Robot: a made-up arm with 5 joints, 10 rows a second.
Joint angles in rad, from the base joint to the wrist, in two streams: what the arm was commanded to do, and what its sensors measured. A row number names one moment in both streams.
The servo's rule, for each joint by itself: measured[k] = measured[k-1] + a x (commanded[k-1-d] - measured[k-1]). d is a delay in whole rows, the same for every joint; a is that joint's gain. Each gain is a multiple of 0.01, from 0.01 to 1. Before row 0 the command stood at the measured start. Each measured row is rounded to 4 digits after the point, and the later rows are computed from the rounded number. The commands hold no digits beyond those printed.
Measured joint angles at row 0:
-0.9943, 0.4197, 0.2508, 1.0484, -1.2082
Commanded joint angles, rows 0 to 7:
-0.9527, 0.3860, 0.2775, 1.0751, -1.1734
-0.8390, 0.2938, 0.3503, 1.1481, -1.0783
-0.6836, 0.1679, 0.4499, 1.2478, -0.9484
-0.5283, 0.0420, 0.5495, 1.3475, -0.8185
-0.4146, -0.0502, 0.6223, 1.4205, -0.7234
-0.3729, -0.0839, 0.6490, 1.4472, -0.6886
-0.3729, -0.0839, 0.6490, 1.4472, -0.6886
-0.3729, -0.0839, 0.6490, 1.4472, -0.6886
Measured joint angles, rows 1 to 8:
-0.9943, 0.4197, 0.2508, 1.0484, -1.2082
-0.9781, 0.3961, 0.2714, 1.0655, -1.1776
-0.9239, 0.3245, 0.3322, 1.1184, -1.0902
-0.8302, 0.2149, 0.4228, 1.2012, -0.9654
-0.7125, 0.0939, 0.5204, 1.2948, -0.8361
-0.5963, -0.0070, 0.5989, 1.3752, -0.7369
-0.5092, -0.0608, 0.6375, 1.4213, -0.6944
-0.4560, -0.0770, 0.6464, 1.4379, -0.6893
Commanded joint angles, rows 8 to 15:
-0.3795, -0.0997, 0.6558, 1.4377, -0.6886
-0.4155, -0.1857, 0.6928, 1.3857, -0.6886
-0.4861, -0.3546, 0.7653, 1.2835, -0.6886
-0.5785, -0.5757, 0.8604, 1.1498, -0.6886
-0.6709, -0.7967, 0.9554, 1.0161, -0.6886
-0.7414, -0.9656, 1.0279, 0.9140, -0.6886
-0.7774, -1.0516, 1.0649, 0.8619, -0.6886
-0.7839, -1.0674, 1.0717, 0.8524, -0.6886
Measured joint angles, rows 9 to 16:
-0.4236, -0.0818, 0.6484, 1.4439, -0.6887
-0.4064, -0.0943, 0.6541, 1.4399, -0.6886
-0.4099, -0.1583, 0.6839, 1.4052, -0.6886
-0.4396, -0.2957, 0.7466, 1.3273, -0.6886
-0.4938, -0.4917, 0.8342, 1.2137, -0.6886
-0.5629, -0.7052, 0.9275, 1.0872, -0.6886
-0.6325, -0.8875, 1.0048, 0.9764, -0.6886
-0.6890, -1.0024, 1.0511, 0.9031, -0.6886

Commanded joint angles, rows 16 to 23:
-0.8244, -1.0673, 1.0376, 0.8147, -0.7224
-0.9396, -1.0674, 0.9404, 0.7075, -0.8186
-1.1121, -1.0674, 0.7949, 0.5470, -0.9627
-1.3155, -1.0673, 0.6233, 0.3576, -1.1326
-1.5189, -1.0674, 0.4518, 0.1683, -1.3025
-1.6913, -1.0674, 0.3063, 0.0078, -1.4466
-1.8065, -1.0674, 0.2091, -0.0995, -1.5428
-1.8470, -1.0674, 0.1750, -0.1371, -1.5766
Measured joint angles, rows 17 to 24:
-0.7260, -1.0479, 1.0670, 0.8707, -0.6886
-0.7644, -1.0615, 1.0444, 0.8349, -0.7183
-0.8327, -1.0656, 0.9643, 0.7534, -0.8066
-0.9417, -1.0669, 0.8339, 0.6213, -0.9440
-1.0875, -1.0672, 0.6717, 0.4525, -1.1100
-1.2557, -1.0673, 0.5024, 0.2706, -1.2794
-1.4256, -1.0674, 0.3514, 0.1024, -1.4265
-1.5742, -1.0674, 0.2418, -0.0268, -1.5288

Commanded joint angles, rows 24 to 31:
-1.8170, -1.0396, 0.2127, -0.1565, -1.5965
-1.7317, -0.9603, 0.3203, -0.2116, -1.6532
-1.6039, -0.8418, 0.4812, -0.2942, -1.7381
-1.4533, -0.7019, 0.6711, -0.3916, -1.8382
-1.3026, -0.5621, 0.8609, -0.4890, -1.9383
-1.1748, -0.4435, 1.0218, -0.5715, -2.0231
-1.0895, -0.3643, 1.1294, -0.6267, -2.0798
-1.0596, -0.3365, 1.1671, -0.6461, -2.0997
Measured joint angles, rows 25 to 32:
-1.6806, -1.0674, 0.1904, -0.0974, -1.5709
-1.7338, -1.0479, 0.2076, -0.1352, -1.5934
-1.7330, -0.9866, 0.2944, -0.1841, -1.6460
-1.6827, -0.8852, 0.4382, -0.2546, -1.7270
-1.5932, -0.7569, 0.6175, -0.3423, -1.8249
-1.4799, -0.6205, 0.8049, -0.4362, -1.9247
-1.3609, -0.4966, 0.9719, -0.5228, -2.0113
-1.2551, -0.4040, 1.0932, -0.5893, -2.0716

